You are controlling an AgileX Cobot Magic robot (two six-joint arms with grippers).
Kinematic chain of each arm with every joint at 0, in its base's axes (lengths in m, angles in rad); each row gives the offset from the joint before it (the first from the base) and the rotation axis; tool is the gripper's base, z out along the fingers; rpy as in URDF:
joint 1: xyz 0 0 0.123 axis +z
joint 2: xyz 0 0 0 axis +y
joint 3: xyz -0.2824 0 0.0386 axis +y
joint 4: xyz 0.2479 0 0.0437 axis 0.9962 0 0.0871
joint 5: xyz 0 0 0 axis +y
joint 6: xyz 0.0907 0 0.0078 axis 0.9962 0 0.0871
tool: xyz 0 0 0 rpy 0 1.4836 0
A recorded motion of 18 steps. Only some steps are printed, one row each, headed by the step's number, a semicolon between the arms.
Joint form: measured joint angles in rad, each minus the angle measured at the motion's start. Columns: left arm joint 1, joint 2, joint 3, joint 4, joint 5, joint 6; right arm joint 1, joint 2, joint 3, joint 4, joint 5, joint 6.
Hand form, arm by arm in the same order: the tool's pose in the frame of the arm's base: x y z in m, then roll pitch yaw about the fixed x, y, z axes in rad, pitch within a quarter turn. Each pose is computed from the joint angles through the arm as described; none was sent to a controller.
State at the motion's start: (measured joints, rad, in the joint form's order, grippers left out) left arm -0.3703 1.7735 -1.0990 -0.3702 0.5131 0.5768; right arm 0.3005 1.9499 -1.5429 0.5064 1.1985 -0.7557
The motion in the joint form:
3: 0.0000 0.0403 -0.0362 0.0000 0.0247 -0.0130; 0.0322 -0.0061 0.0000 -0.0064 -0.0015 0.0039
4: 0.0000 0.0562 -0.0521 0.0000 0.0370 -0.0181; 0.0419 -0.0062 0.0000 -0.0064 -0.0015 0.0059
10: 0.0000 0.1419 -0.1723 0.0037 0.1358 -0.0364; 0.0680 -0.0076 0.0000 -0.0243 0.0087 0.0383
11: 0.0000 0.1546 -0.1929 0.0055 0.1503 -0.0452; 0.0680 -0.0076 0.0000 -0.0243 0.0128 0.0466
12: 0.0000 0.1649 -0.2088 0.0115 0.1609 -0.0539; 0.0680 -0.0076 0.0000 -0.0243 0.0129 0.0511
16: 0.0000 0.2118 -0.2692 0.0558 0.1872 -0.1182; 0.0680 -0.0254 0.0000 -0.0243 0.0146 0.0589
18: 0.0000 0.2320 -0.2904 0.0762 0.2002 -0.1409; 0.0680 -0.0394 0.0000 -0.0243 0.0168 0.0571
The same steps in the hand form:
3: 0.3354 -0.1484 0.1865 -3.0831 0.5017 2.4993; 0.3579 0.1667 0.2344 2.7952 0.3302 -2.2871
4: 0.3383 -0.1498 0.1844 -3.0741 0.4910 2.5043; 0.3562 0.1701 0.2344 2.7947 0.3296 -2.2794
10: 0.3569 -0.1597 0.1799 -3.0306 0.4379 2.5082; 0.3509 0.1778 0.2343 2.7950 0.3044 -2.2721
11: 0.3601 -0.1613 0.1798 -3.0237 0.4318 2.5137; 0.3505 0.1777 0.2343 2.7902 0.2986 -2.2791
12: 0.3626 -0.1622 0.1794 -3.0219 0.4258 2.5160; 0.3505 0.1777 0.2343 2.7889 0.2970 -2.2835
16: 0.3740 -0.1647 0.1748 -3.0266 0.3992 2.5425; 0.3485 0.1770 0.2412 2.7944 0.3089 -2.2881
18: 0.3779 -0.1652 0.1713 -3.0311 0.3820 2.5480; 0.3467 0.1763 0.2467 2.8006 0.3202 -2.2836

